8 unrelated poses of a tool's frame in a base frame.
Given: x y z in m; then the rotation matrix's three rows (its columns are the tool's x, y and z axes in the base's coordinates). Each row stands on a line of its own.
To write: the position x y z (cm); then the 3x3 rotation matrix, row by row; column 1 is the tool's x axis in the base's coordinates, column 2 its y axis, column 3 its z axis. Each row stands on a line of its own. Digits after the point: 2 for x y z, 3 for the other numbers.
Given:
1:
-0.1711 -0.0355 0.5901
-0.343 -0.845 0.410
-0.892 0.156 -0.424
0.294 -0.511 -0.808
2:
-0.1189 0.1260 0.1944
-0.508 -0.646 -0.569
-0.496 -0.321 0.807
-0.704 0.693 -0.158
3:
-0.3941 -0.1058 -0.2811
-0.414 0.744 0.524
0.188 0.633 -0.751
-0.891 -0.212 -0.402
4:
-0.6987 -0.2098 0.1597
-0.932 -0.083 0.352
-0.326 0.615 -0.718
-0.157 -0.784 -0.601
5:
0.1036 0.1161 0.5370
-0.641 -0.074 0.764
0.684 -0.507 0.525
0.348 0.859 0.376
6:
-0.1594 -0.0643 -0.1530
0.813 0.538 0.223
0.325 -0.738 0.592
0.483 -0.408 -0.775
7:
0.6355 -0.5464 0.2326
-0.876 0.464 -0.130
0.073 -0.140 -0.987
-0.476 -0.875 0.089
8:
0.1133 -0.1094 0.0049
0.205 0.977 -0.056
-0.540 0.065 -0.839
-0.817 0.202 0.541
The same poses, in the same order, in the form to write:
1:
-17.11 -3.55 59.01
-0.343 -0.845 0.410
-0.892 0.156 -0.424
0.294 -0.511 -0.808

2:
-11.89 12.60 19.44
-0.508 -0.646 -0.569
-0.496 -0.321 0.807
-0.704 0.693 -0.158

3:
-39.41 -10.58 -28.11
-0.414 0.744 0.524
0.188 0.633 -0.751
-0.891 -0.212 -0.402

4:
-69.87 -20.98 15.97
-0.932 -0.083 0.352
-0.326 0.615 -0.718
-0.157 -0.784 -0.601

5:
10.36 11.61 53.70
-0.641 -0.074 0.764
0.684 -0.507 0.525
0.348 0.859 0.376

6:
-15.94 -6.43 -15.30
0.813 0.538 0.223
0.325 -0.738 0.592
0.483 -0.408 -0.775

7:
63.55 -54.64 23.26
-0.876 0.464 -0.130
0.073 -0.140 -0.987
-0.476 -0.875 0.089

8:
11.33 -10.94 0.49
0.205 0.977 -0.056
-0.540 0.065 -0.839
-0.817 0.202 0.541

